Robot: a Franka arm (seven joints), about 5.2 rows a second.
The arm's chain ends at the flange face. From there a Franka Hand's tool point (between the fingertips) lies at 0.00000 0.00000 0.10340 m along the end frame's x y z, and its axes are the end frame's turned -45 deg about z.
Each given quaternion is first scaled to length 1.
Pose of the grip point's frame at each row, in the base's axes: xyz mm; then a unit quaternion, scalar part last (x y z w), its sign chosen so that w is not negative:
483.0, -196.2, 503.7, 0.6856, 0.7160, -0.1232, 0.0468
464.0, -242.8, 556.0, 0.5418, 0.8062, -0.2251, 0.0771
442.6, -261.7, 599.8, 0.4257, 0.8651, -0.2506, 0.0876
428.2, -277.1, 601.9, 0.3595, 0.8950, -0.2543, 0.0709
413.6, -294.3, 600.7, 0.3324, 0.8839, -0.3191, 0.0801
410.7, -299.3, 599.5, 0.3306, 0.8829, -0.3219, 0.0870
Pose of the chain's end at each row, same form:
493.5, -171.3, 603.5, 0.9074, 0.3991, -0.0959, 0.0904
476.4, -196.6, 647.7, 0.8090, 0.5375, -0.1784, 0.1574
449.0, -209.2, 688.6, 0.7243, 0.6363, -0.1980, 0.1768
434.0, -224.8, 690.9, 0.6746, 0.6893, -0.2078, 0.1628
420.9, -230.5, 681.7, 0.6453, 0.6894, -0.2642, 0.1961
416.8, -234.6, 679.9, 0.6433, 0.6892, -0.2641, 0.2036

